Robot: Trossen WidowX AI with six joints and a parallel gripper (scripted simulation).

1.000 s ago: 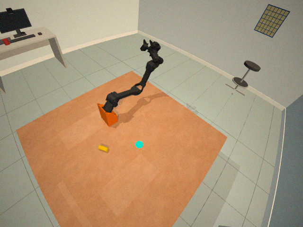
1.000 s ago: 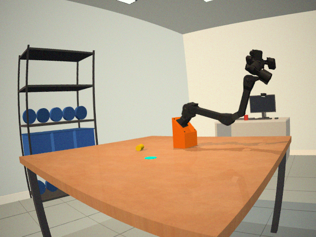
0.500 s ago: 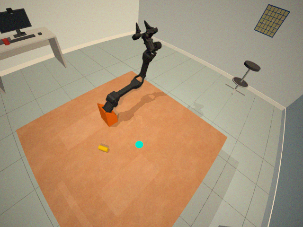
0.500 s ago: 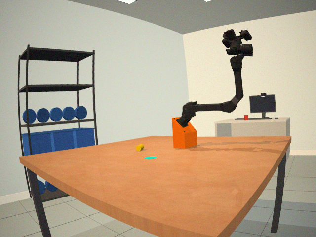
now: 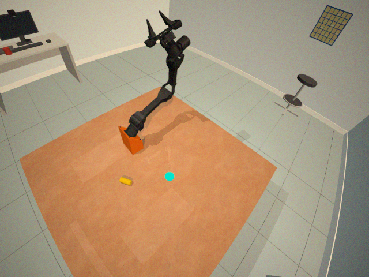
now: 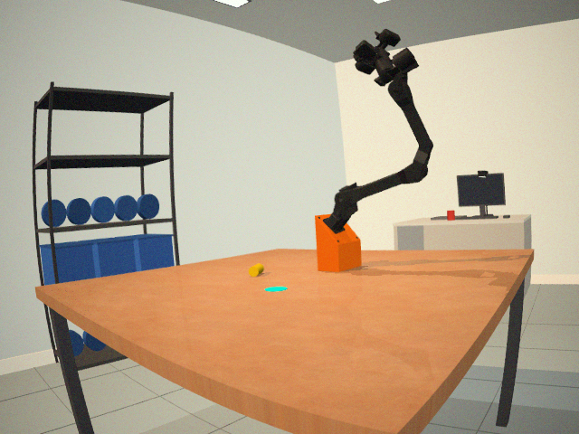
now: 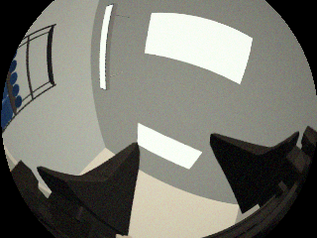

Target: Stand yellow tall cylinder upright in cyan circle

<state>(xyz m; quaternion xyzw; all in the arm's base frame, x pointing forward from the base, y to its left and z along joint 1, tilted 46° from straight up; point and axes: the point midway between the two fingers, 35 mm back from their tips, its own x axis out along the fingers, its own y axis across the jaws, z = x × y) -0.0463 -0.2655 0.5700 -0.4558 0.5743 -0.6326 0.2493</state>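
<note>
Now: gripper tip 75 cm above the yellow cylinder, 40 cm to the left of it and 18 cm short of it. From my gripper tip the other things lie so: cyan circle (76 cm below, 33 cm ahead, 19 cm to the right).
</note>
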